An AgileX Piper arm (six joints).
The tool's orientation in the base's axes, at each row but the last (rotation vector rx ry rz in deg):
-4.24, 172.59, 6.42
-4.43, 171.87, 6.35
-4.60, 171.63, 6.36
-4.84, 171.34, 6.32
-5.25, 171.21, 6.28
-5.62, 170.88, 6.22
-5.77, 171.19, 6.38
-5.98, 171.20, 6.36
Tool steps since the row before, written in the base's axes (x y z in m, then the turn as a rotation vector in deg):
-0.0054, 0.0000, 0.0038, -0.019, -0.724, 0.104
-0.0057, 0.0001, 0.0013, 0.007, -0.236, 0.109
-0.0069, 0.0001, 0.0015, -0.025, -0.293, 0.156
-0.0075, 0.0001, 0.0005, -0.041, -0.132, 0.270
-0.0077, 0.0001, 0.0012, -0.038, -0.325, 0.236
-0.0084, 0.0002, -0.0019, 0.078, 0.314, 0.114
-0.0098, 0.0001, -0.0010, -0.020, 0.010, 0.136
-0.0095, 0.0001, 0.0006, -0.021, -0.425, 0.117
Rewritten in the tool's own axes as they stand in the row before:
0.0049, 0.0006, -0.0044, 0.038, -0.713, -0.161
0.0055, 0.0005, -0.0021, -0.011, -0.228, -0.125
0.0066, 0.0006, -0.0024, 0.016, -0.279, -0.180
0.0073, 0.0006, -0.0016, 0.007, -0.110, -0.282
0.0074, 0.0007, -0.0023, 0.020, -0.305, -0.263
0.0086, 0.0007, 0.0006, -0.114, 0.315, -0.076
0.0098, 0.0007, -0.0004, -0.002, 0.021, -0.136
0.0093, 0.0009, -0.0020, 0.030, -0.413, -0.152

